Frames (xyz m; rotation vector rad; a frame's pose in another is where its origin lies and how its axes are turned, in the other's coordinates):
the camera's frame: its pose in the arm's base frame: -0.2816 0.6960 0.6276 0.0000 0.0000 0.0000
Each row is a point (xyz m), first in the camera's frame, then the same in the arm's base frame.
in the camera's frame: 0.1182 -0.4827 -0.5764
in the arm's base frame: -0.1634 0.2133 0.0512
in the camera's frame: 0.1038 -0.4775 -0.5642
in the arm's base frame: -0.1778 0.2185 0.0634
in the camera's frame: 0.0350 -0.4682 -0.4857
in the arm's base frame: -0.2466 0.2278 0.1419
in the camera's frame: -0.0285 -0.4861 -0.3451
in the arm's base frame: -0.3101 0.2099 0.2825
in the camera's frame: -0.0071 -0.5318 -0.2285
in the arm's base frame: -0.2887 0.1642 0.3991
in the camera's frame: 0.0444 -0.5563 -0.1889
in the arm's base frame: -0.2372 0.1397 0.4387
